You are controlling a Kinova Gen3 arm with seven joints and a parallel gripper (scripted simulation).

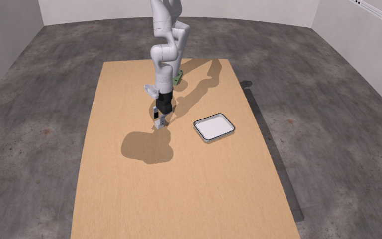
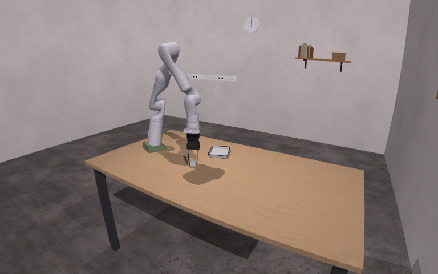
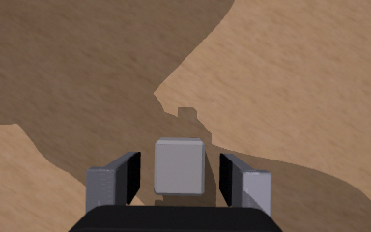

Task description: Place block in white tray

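The block is 4 cm below my hand. The rest, counted from my hand: white tray: 1 cm behind, 26 cm to the left, 4 cm below.
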